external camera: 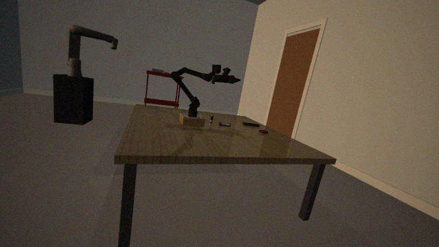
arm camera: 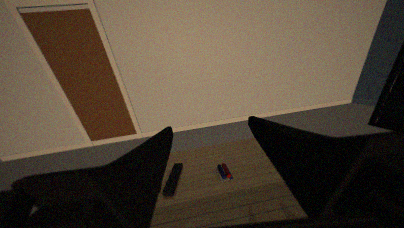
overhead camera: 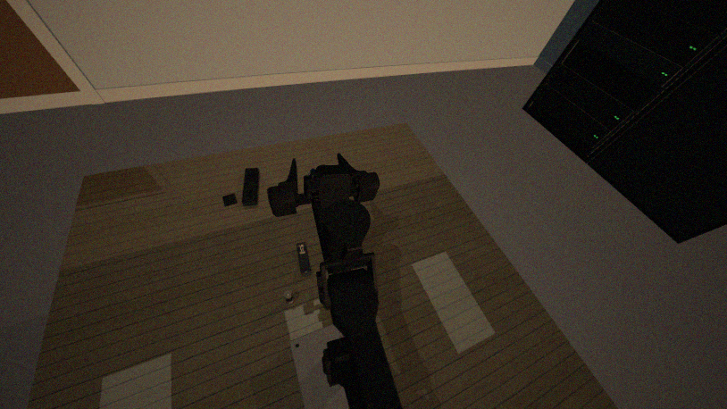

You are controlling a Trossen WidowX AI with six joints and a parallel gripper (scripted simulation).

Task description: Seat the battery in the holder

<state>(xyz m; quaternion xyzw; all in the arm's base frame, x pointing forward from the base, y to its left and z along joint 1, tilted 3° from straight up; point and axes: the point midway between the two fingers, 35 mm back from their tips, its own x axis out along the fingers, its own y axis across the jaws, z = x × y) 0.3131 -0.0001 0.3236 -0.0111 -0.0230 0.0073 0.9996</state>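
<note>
Now: the battery 14 cm behind my gripper tip, 11 cm to the left of it and 37 cm below it. Also, from my gripper tip: long black bar (29 cm ahead, 20 cm to the left, 39 cm below).
</note>
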